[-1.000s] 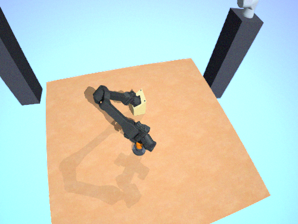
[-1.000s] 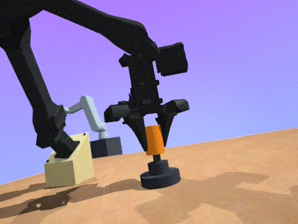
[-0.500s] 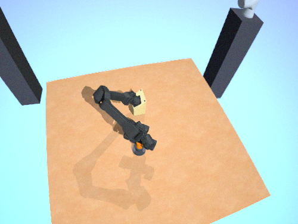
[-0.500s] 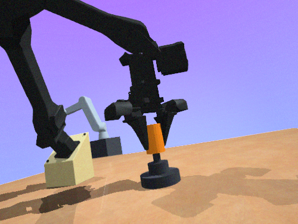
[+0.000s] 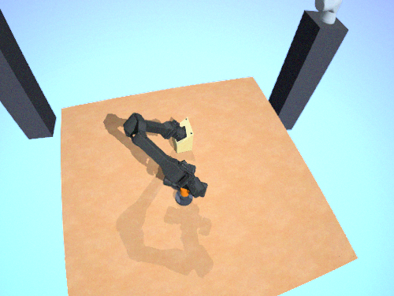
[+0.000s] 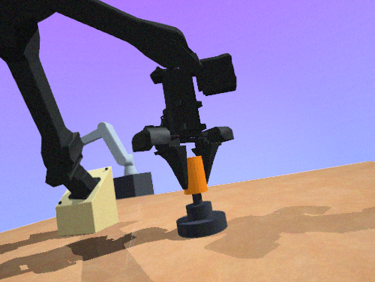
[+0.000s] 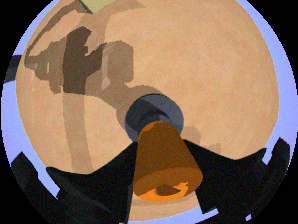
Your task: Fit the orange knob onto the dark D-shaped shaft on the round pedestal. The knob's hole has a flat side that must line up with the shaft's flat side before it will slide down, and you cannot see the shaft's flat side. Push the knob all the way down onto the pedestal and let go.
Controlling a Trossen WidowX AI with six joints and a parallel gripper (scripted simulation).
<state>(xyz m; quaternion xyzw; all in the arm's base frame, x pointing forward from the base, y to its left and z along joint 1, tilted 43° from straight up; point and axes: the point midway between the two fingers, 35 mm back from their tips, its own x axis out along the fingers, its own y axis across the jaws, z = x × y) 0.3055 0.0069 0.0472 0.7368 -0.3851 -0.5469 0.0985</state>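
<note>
My gripper tip is now 2 cm below the orange knob. The rest, counted from my gripper tip: dark round pedestal 4 cm below.
</note>
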